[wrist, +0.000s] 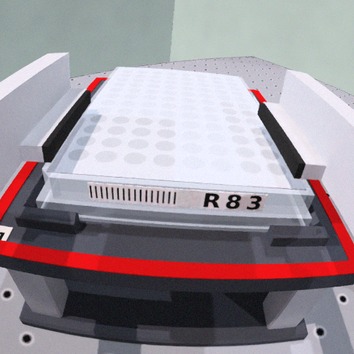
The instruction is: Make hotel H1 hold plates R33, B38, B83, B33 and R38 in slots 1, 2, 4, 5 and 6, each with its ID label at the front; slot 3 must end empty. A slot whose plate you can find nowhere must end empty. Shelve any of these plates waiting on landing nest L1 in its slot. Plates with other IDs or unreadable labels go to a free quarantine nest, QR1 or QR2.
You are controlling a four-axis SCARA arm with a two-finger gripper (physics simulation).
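Observation:
A clear-skirted white plate (175, 125) lies level on a dark nest (175, 247) with a red border. Its front label (232, 202) reads R83, with a barcode to its left. Dark corner tabs stand at the plate's front corners. My gripper (176, 79) is shut and holds nothing. Its two white fingers with black pads show to the left and right of the plate, in line with its long sides. Hotel H1 and its slots do not show in the wrist view.
The nest stands on light posts (37, 292) above a perforated grey deck (77, 335). A small tag (4, 233) at the nest's left edge is cut off by the view. A pale green wall (265, 30) stands behind the deck.

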